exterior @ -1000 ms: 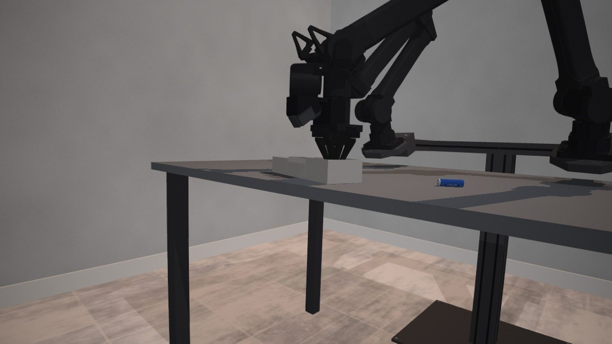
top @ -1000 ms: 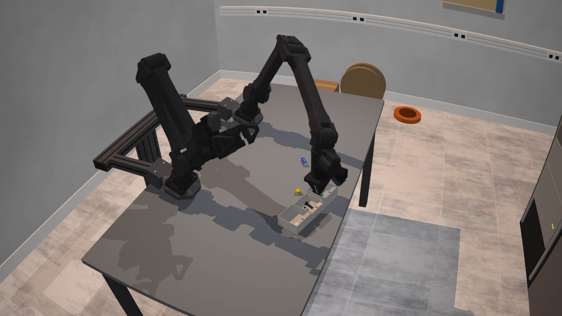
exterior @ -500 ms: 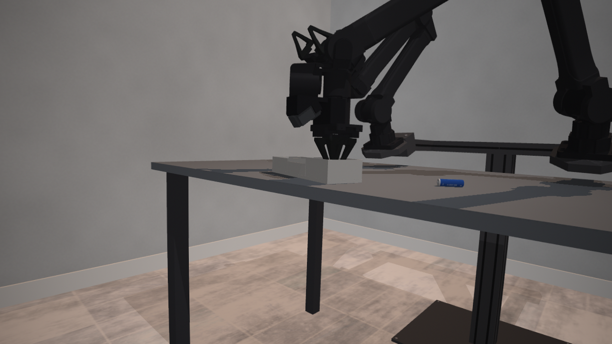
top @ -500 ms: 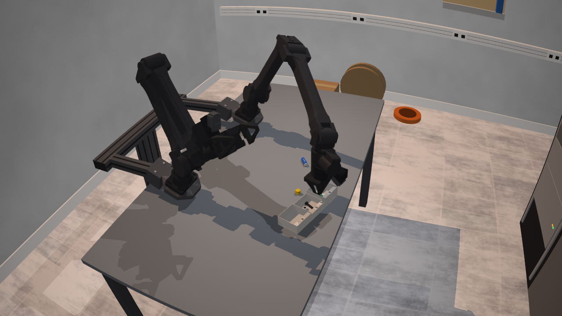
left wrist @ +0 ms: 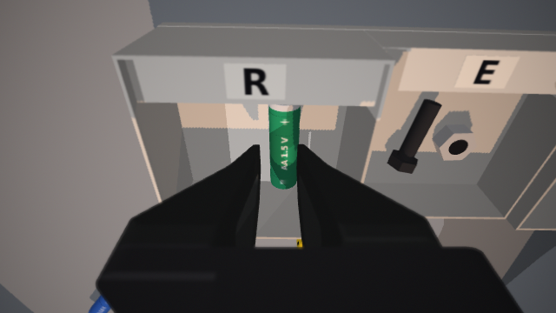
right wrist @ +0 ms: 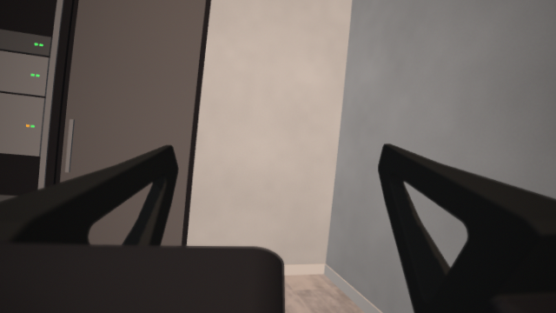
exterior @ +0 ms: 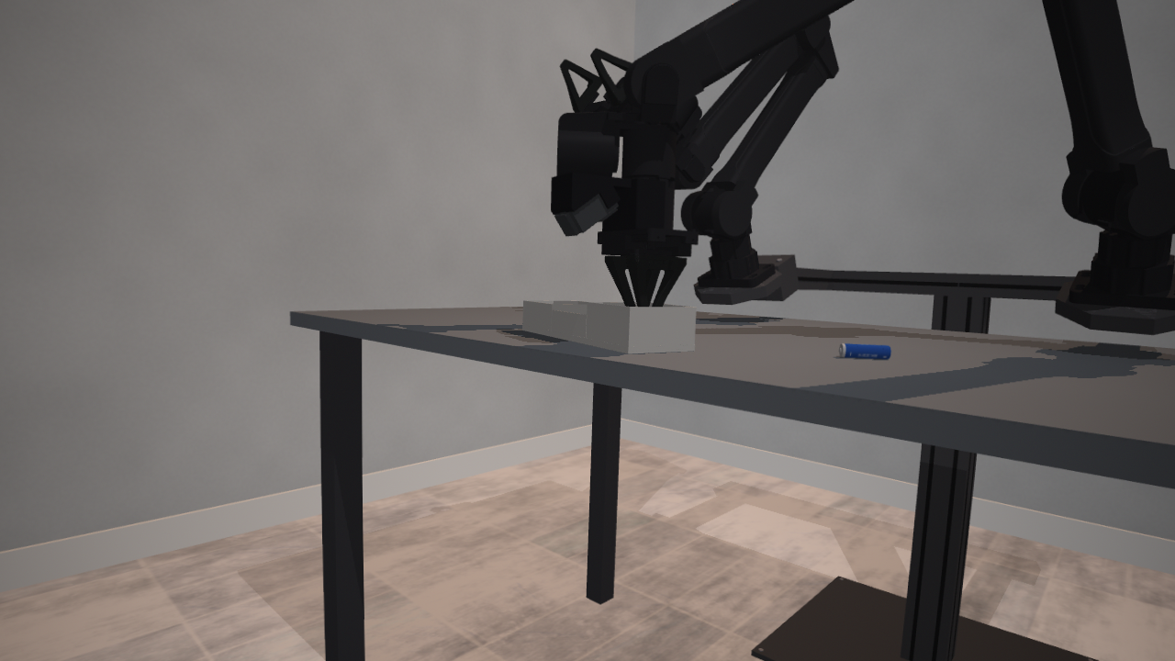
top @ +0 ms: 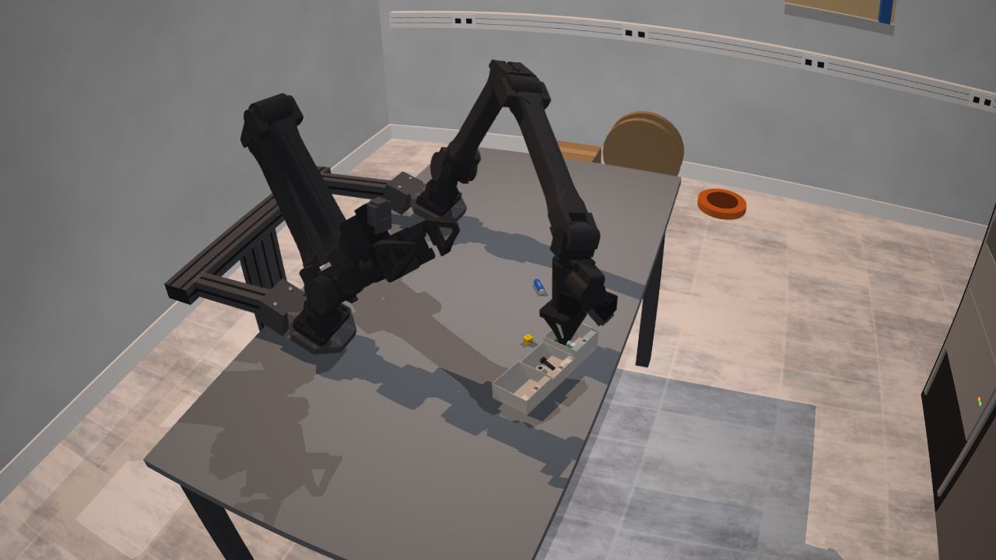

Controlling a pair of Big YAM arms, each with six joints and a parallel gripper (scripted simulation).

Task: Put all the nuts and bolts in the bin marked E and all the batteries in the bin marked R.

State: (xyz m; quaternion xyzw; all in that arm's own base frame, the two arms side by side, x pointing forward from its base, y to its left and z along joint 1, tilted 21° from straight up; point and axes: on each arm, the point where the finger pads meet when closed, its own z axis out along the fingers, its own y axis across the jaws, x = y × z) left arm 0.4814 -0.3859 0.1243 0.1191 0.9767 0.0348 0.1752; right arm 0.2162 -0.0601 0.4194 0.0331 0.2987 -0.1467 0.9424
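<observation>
My left gripper is now 2 cm above the green battery. Round my left hand: bin row (8 cm to the right, 1 cm below, 1 cm behind); yellow die (8 cm behind, 2 cm below); black bolt (6 cm to the right, 2 cm below, 2 cm behind).
</observation>
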